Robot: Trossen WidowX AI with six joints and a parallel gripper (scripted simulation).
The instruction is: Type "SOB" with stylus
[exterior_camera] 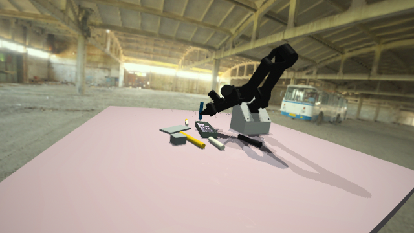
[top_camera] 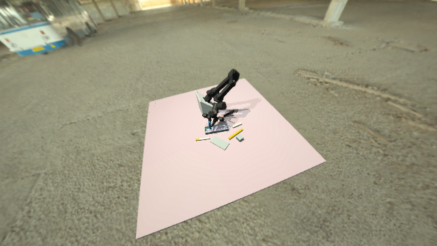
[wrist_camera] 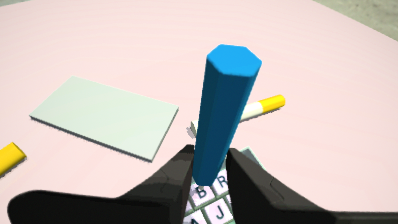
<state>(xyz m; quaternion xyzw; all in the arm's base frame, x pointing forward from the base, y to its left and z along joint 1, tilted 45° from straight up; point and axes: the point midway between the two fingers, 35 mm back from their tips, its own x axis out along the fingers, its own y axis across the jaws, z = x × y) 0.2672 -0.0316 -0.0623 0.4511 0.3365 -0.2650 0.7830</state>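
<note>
My gripper tip is 110 mm to the left of the white-and-yellow pen, 70 mm above it and 30 mm short of it. From my gripper tip the other things lie so: blue stylus: 20 mm below; yellow rod: 180 mm to the left, 120 mm ahead, 70 mm below; flat pale green slab: 130 mm ahead, 80 mm below, 20 mm to the left.
</note>
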